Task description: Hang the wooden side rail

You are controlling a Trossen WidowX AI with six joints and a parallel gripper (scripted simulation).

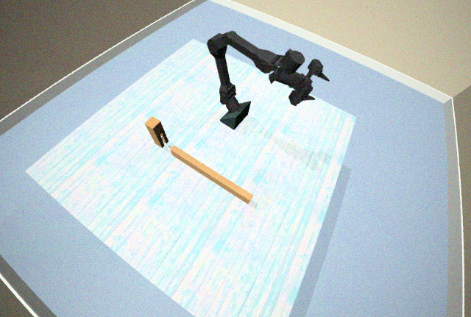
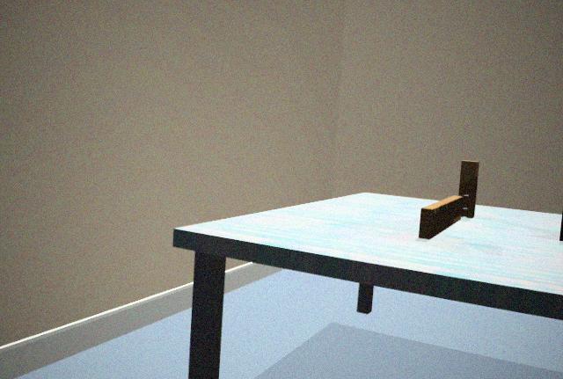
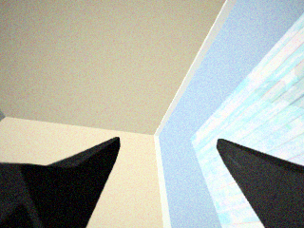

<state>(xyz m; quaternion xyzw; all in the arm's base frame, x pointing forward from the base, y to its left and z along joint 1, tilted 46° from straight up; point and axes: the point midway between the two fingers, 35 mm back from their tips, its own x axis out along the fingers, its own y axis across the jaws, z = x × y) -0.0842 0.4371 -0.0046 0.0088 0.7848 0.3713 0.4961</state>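
The headboard post lies 48 cm ahead of my gripper tip, 51 cm to the right of it and 28 cm below it.
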